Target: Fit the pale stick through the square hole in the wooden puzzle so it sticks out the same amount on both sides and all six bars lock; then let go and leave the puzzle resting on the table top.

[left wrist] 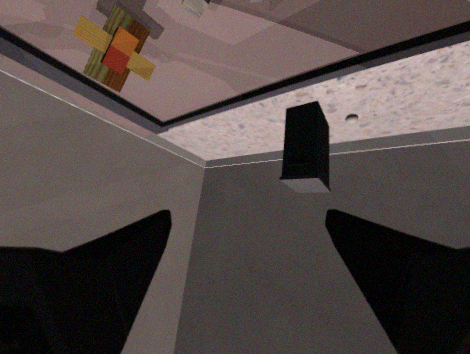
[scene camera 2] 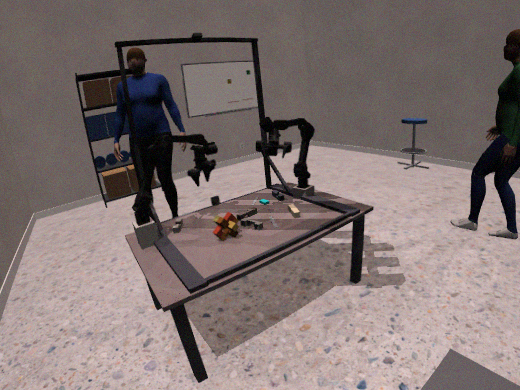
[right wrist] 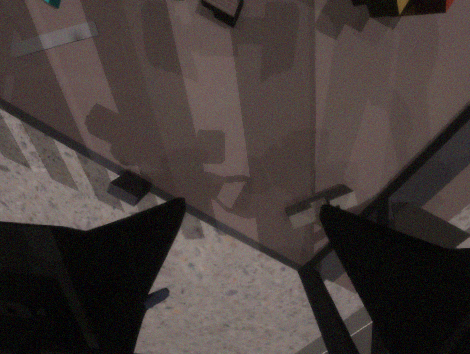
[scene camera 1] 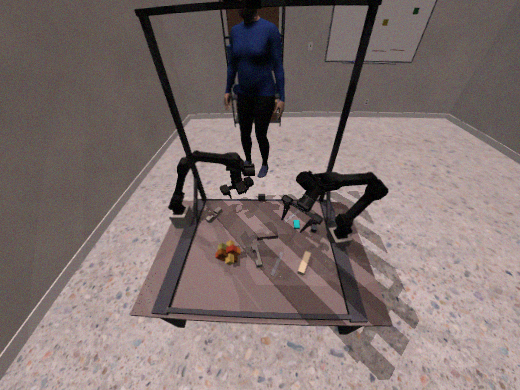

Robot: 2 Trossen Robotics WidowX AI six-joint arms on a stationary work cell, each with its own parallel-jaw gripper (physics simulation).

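The wooden puzzle, a knot of red, orange, yellow and olive bars, rests on the table top, left of the middle in scene camera 1. Its square hole cannot be made out. The pale stick lies flat on the table, right of the puzzle and apart from it. My left gripper is open and empty above the table's back right part. My right gripper is open and empty, high over the back left part.
Grey notched pieces lie between puzzle and stick; another lies back left. A translucent strip lies near the stick. A teal block lies toward the back. Frame posts rise from the table.
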